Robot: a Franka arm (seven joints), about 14 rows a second.
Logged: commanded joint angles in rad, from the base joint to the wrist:
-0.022 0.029 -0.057 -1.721 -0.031 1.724 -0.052
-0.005 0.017 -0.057 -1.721 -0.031 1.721 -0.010
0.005 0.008 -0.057 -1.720 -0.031 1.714 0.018
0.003 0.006 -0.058 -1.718 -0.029 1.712 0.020
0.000 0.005 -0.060 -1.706 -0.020 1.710 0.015
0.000 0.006 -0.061 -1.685 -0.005 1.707 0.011
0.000 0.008 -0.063 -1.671 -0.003 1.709 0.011
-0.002 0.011 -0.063 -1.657 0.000 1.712 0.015
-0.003 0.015 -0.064 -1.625 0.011 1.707 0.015
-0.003 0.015 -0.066 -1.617 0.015 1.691 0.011
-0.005 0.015 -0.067 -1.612 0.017 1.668 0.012
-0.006 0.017 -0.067 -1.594 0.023 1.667 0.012
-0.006 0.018 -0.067 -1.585 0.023 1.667 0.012
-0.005 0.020 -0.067 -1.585 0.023 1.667 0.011
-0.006 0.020 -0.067 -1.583 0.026 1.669 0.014
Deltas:
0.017 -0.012 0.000 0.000 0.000 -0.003 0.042
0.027 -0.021 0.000 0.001 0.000 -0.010 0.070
0.025 -0.023 -0.001 0.003 0.002 -0.012 0.072
0.022 -0.024 -0.003 0.015 0.011 -0.014 0.067
0.022 -0.023 -0.004 0.036 0.026 -0.017 0.063
0.022 -0.021 -0.006 0.050 0.028 -0.015 0.063
0.020 -0.018 -0.006 0.064 0.031 -0.012 0.067
0.019 -0.014 -0.007 0.096 0.042 -0.017 0.067
0.019 -0.014 -0.009 0.104 0.046 -0.033 0.063
0.017 -0.014 -0.010 0.109 0.048 -0.056 0.064
0.016 -0.012 -0.010 0.127 0.054 -0.057 0.064
0.016 -0.011 -0.010 0.136 0.054 -0.057 0.064
0.017 -0.009 -0.010 0.136 0.054 -0.057 0.063
0.016 -0.009 -0.010 0.138 0.057 -0.055 0.066

